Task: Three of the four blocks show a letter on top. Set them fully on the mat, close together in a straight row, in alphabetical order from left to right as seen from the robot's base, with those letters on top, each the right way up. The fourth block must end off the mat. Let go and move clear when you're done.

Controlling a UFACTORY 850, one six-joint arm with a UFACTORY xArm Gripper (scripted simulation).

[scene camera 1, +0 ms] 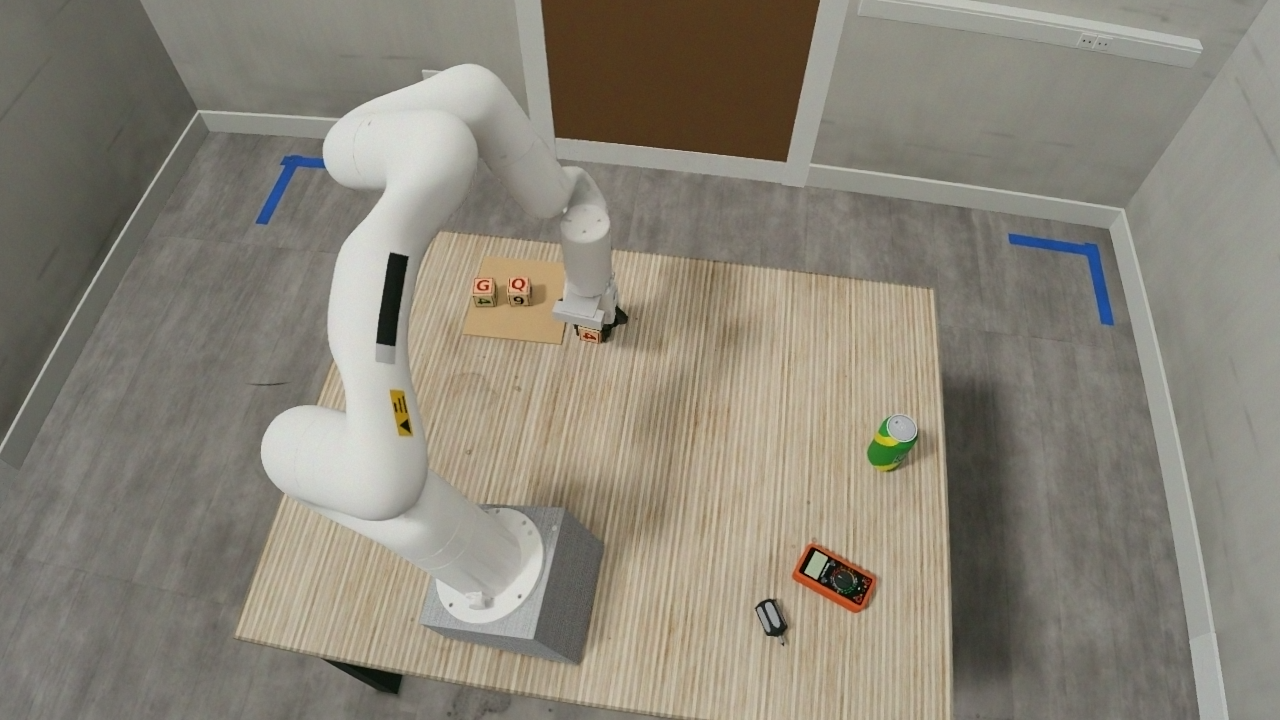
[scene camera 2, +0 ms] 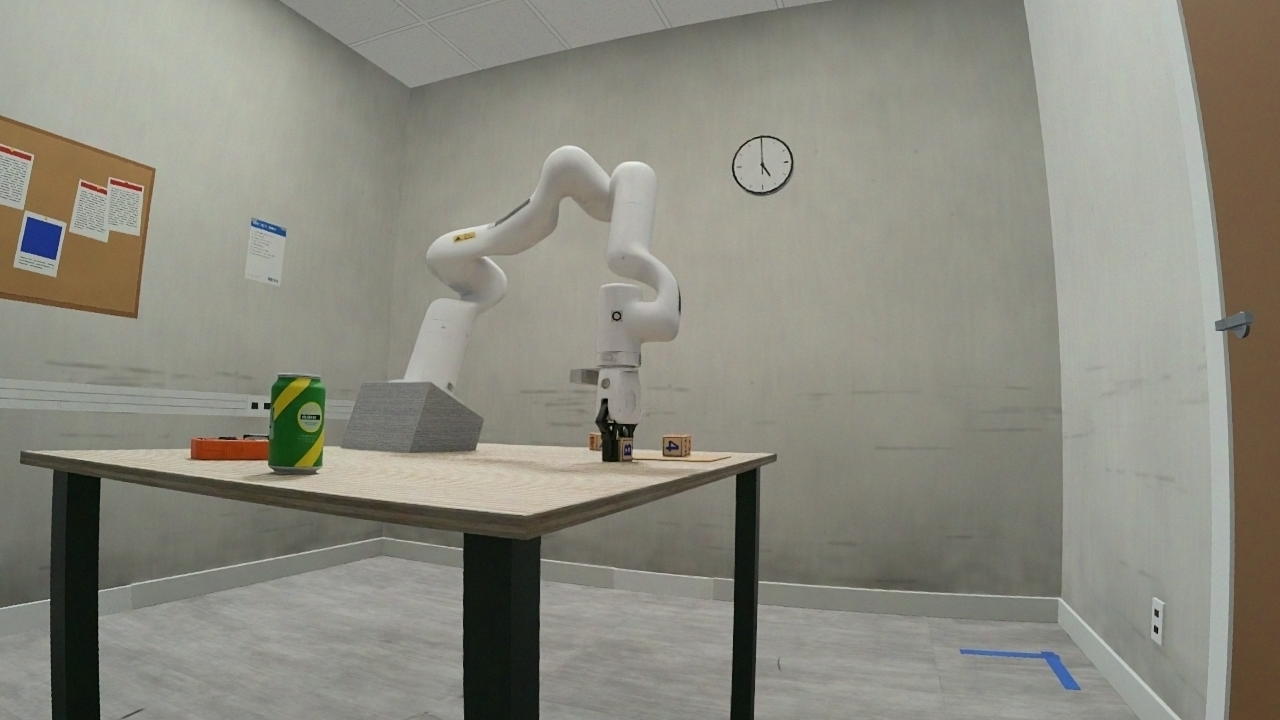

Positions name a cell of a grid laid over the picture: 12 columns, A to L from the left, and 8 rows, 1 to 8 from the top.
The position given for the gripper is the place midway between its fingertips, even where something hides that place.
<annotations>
The gripper shows in scene camera 1 (F4) and in scene camera 2 (F6). A soda can shows in scene camera 1 (I5) and in scene camera 2 (C5).
</annotations>
